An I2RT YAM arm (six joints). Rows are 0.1 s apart.
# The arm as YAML. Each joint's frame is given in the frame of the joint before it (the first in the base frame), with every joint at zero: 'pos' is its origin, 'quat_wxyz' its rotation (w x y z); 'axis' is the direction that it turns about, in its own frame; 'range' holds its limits. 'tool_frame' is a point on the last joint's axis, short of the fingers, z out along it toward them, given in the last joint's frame.
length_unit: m
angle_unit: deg
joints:
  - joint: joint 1
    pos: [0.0, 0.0, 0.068]
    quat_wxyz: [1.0, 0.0, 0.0, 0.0]
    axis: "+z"
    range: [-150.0, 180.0]
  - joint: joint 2
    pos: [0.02, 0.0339, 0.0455]
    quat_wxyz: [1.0, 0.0, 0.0, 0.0]
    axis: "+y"
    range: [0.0, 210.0]
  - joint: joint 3
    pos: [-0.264, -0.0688, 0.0]
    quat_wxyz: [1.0, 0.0, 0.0, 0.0]
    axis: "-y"
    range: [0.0, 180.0]
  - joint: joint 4
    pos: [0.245, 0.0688, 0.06]
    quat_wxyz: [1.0, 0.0, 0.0, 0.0]
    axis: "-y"
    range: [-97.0, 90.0]
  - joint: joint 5
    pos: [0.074, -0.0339, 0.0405]
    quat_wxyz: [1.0, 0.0, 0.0, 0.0]
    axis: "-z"
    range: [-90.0, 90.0]
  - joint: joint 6
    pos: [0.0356, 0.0, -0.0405]
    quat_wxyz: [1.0, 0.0, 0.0, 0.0]
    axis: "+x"
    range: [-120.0, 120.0]
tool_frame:
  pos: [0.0, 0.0, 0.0]
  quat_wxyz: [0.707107, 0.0, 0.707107, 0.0]
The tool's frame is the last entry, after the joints.
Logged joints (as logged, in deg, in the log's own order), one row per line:
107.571, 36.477, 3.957, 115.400, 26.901, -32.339
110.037, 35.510, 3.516, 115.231, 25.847, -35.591
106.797, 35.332, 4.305, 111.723, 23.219, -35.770
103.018, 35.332, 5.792, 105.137, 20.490, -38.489
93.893, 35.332, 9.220, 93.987, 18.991, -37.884
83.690, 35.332, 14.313, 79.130, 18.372, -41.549
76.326, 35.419, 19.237, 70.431, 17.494, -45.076
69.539, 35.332, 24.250, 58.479, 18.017, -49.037
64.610, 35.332, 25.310, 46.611, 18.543, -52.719
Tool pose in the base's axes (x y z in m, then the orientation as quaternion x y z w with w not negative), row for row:
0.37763, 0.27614, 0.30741, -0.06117, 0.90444, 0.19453, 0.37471
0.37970, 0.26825, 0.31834, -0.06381, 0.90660, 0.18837, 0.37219
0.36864, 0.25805, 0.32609, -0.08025, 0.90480, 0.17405, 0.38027
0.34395, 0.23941, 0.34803, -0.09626, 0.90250, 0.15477, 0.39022
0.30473, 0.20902, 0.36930, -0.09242, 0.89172, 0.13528, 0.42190
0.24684, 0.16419, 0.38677, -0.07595, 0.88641, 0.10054, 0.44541
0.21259, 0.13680, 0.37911, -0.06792, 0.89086, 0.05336, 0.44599
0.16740, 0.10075, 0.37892, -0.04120, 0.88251, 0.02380, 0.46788
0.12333, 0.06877, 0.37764, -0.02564, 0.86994, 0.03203, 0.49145
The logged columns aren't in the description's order. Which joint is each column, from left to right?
Columns, left to right: joint 3, joint 1, joint 5, joint 2, joint 6, joint 4.
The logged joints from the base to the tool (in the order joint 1, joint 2, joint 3, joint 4, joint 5, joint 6), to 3 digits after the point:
36.477, 115.400, 107.571, -32.339, 3.957, 26.901
35.510, 115.231, 110.037, -35.591, 3.516, 25.847
35.332, 111.723, 106.797, -35.770, 4.305, 23.219
35.332, 105.137, 103.018, -38.489, 5.792, 20.490
35.332, 93.987, 93.893, -37.884, 9.220, 18.991
35.332, 79.130, 83.690, -41.549, 14.313, 18.372
35.419, 70.431, 76.326, -45.076, 19.237, 17.494
35.332, 58.479, 69.539, -49.037, 24.250, 18.017
35.332, 46.611, 64.610, -52.719, 25.310, 18.543

